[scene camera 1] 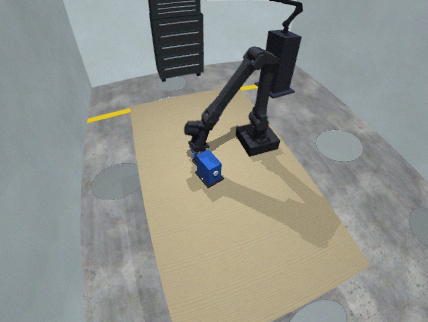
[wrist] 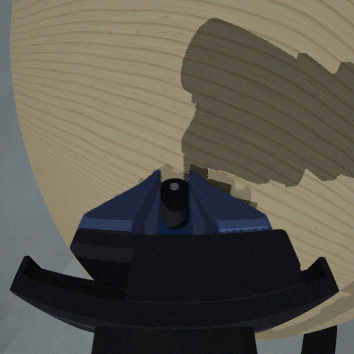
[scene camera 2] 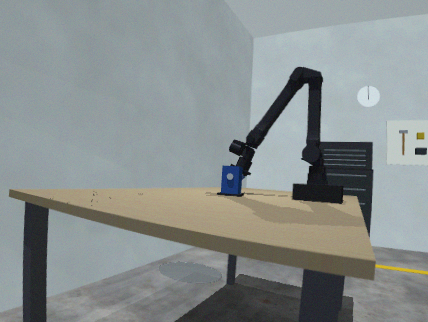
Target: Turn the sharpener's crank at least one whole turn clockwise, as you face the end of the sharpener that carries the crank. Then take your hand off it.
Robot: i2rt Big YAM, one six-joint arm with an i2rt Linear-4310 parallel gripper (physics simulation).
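Frame: origin at the arm's base, x ahead, y left, z up, level; centimetres.
Where they show: gripper, fingertip midpoint: (scene camera 1: pixel 194 158) (wrist: pixel 174 177); arm's base, link origin: (scene camera 1: pixel 259 136) (scene camera 2: pixel 316 184).
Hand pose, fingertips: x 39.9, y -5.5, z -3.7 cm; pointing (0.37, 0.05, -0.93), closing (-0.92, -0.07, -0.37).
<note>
Each offset is from my fingertips to the top centre of the thing. "spot": to the spot under its first point. Level surfaces: height alone.
The blue sharpener {spot: dx -0.9, dy +16.0, dz +9.5 cm} (scene camera 1: pixel 209 166) (scene camera 2: pixel 230 181) stands upright on its dark base on the table. A round pale spot shows on the face turned to the scene cameras. The crank end is on the far side, hidden in both scene views. In the wrist view the black crank handle {spot: dx -0.7, dy +0.7, dz +1.5 cm} (wrist: pixel 174 200) stands between the two blue fingers, and a sliver of the blue body shows below it. My gripper (wrist: pixel 174 177) is shut on the crank handle. In scene camera 1 the gripper (scene camera 1: pixel 194 153) is low behind the sharpener, its fingers partly hidden; in scene camera 2 the sharpener hides the fingertips.
The sharpener stands on a wooden table {dz -3.3 cm} (scene camera 1: pixel 210 260) (scene camera 2: pixel 165 215). The arm's black base (scene camera 1: pixel 257 140) (scene camera 2: pixel 318 192) stands on the table to the right of the sharpener. A dark drawer cabinet (scene camera 1: pixel 178 46) stands on the floor beyond the table, and a dark pedestal (scene camera 1: pixel 283 62) stands behind the arm.
</note>
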